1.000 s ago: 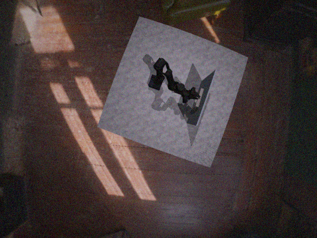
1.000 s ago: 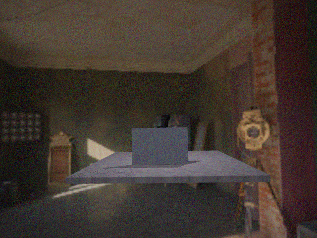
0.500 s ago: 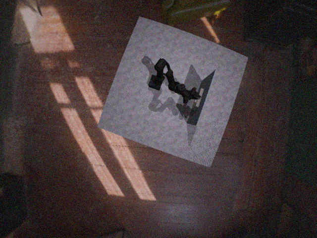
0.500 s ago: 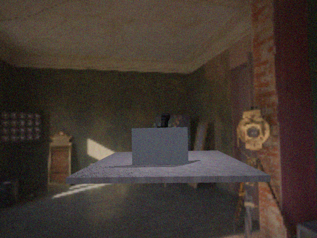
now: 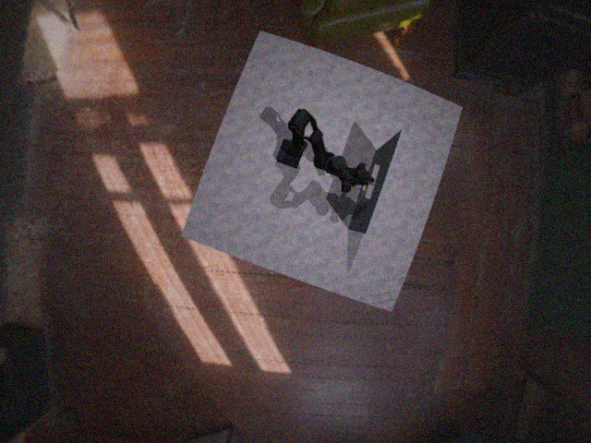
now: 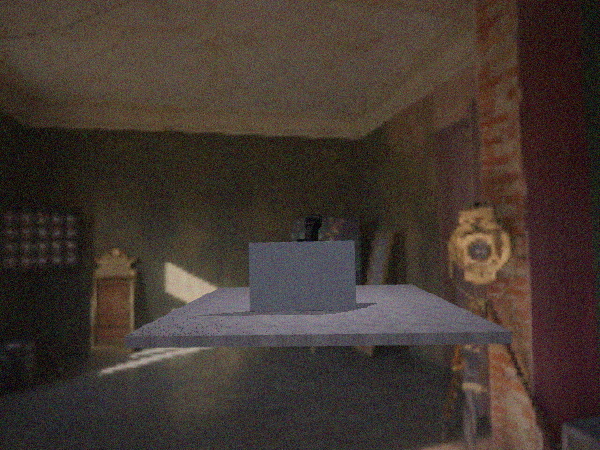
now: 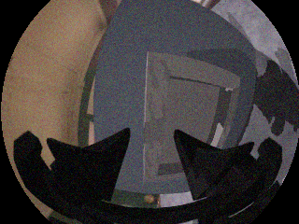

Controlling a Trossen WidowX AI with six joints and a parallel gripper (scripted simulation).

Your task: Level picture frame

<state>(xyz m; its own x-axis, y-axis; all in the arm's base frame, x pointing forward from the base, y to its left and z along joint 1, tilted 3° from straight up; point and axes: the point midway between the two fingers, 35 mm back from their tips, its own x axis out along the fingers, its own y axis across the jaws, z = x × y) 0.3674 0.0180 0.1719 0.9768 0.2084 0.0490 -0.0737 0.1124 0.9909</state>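
The picture frame lies 5 cm below my gripper tip and 1 cm ahead of it. The rest, counted from my gripper tip: wall panel (6 cm below, 2 cm ahead, 1 cm to the left).
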